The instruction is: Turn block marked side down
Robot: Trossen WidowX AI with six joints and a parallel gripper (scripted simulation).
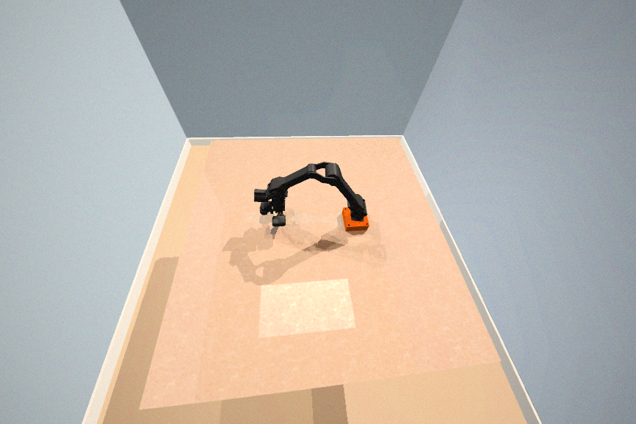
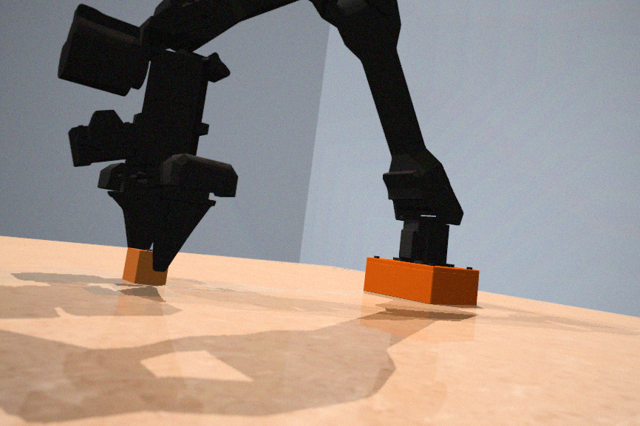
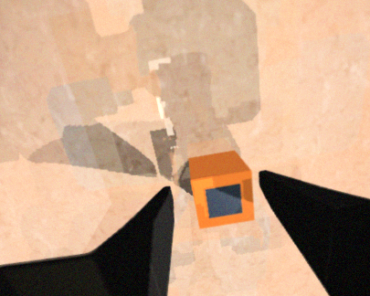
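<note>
Right now my gripper tip is 10 mm below the block.
</note>
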